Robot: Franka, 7 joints.
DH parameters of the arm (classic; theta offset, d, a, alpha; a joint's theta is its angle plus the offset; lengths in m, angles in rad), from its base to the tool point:
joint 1: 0 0.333 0 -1.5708
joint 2: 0 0 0 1.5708
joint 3: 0 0.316 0.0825 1.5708
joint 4: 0 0 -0.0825 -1.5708
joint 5: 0 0.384 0 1.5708
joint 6: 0 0 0.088 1.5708
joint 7: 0 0.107 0 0
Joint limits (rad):
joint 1: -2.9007..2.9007
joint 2: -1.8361..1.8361
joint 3: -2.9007..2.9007
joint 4: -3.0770..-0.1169
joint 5: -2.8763..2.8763
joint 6: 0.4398..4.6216
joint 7: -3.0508..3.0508
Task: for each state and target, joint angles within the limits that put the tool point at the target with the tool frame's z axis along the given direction. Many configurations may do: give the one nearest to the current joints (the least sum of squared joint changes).
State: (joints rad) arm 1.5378 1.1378 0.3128 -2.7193 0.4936 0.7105 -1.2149
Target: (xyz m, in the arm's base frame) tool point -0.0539 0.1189 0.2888 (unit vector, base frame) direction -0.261 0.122 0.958
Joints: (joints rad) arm 1.1329 0.3960 0.0712 -3.0744 0.8279 0.4398 -1.2149
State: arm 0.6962 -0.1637 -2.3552 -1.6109 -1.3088 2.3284 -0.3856
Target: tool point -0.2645 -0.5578 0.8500 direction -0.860 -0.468 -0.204
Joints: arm 0.5964 -0.2376 -2.4156 -1.0690 -1.1819 2.2287 -0.3856
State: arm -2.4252 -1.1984 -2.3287 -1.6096 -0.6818 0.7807 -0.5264
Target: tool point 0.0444 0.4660 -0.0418 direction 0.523 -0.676 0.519
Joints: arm -1.8024 -1.5425 -2.6977 -1.2004 -1.0558 0.4398 -0.5264
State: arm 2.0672 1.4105 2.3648 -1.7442 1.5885 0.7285 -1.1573
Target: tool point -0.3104 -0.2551 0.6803 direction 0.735 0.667 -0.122
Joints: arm 2.7213 1.1773 1.9730 -1.5771 0.7515 0.6129 -1.1573
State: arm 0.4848 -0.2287 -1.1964 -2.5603 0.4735 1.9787 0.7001
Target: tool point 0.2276 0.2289 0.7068 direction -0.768 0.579 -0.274
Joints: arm 1.2132 -0.7266 -0.4805 -2.1416 0.9889 1.4374 0.7001
